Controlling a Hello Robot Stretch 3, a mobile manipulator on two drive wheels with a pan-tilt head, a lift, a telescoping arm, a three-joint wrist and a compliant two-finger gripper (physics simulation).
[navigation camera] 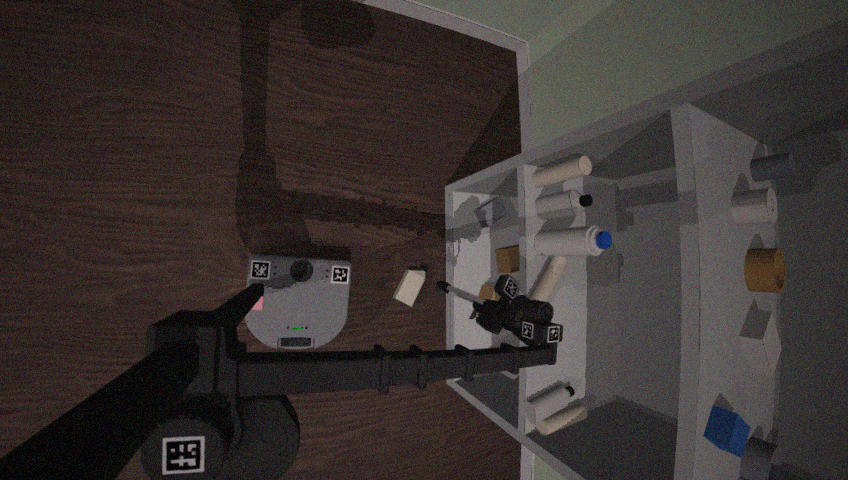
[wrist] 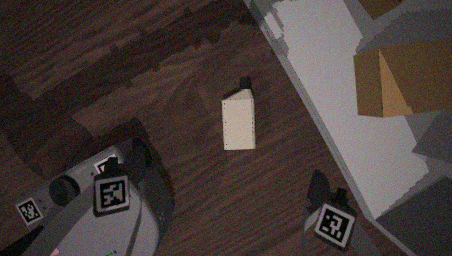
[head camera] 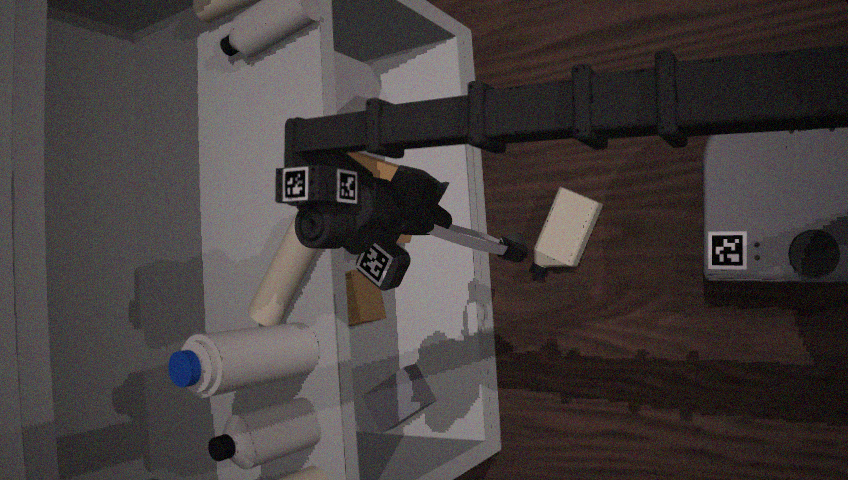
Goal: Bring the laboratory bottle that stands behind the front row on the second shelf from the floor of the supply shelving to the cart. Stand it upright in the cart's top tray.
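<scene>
A cream, flat-sided bottle with a black cap [head camera: 568, 228] [navigation camera: 409, 286] [wrist: 239, 122] lies on the floor in front of the supply shelving [head camera: 486, 368] [navigation camera: 685, 178]. On the shelf above the lowest one are a white bottle with a blue cap [head camera: 255, 359] [navigation camera: 568, 240] and a white bottle with a black cap [head camera: 276, 434] [navigation camera: 556, 204]. I cannot tell which bottle stood behind the front row. My gripper [wrist: 226, 177] is open, its fingers wide apart with no object between them. In the head view it hangs in front of the shelving, near the floor bottle; one finger is hidden there. The cart does not show.
A cream cylinder [head camera: 285, 276] [navigation camera: 548, 279] is tilted beside the blue-capped bottle. Orange-brown boxes [head camera: 364, 298] [navigation camera: 507, 259] [wrist: 415, 80] and a grey box [head camera: 399, 397] are in the lowest compartment. My grey base [head camera: 767, 190] [navigation camera: 297, 309] [wrist: 95, 215] is near the floor bottle.
</scene>
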